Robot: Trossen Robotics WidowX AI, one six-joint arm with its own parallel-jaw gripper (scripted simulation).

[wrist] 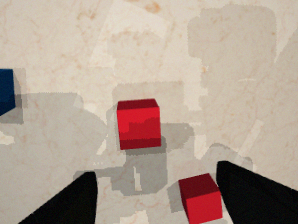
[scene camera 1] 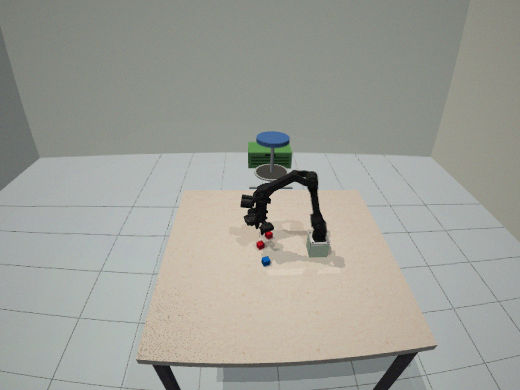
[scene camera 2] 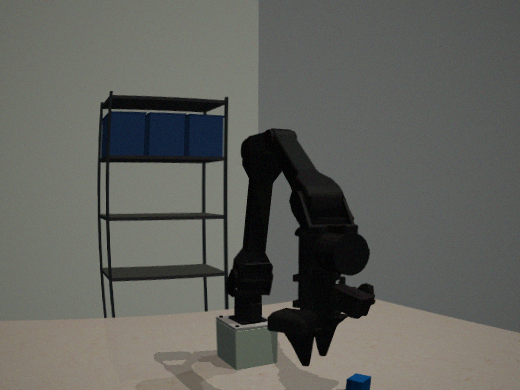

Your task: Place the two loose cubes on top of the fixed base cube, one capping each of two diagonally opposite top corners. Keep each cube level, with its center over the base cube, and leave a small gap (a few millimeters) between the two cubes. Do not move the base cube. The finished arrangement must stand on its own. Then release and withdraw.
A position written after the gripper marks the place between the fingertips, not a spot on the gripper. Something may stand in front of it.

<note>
The gripper (scene camera 2: pixel 314 360) is open, with nothing in its grasp. Further things: a red cube (wrist: pixel 138 121).
The gripper also shows in the wrist view (wrist: pixel 157 175).
</note>
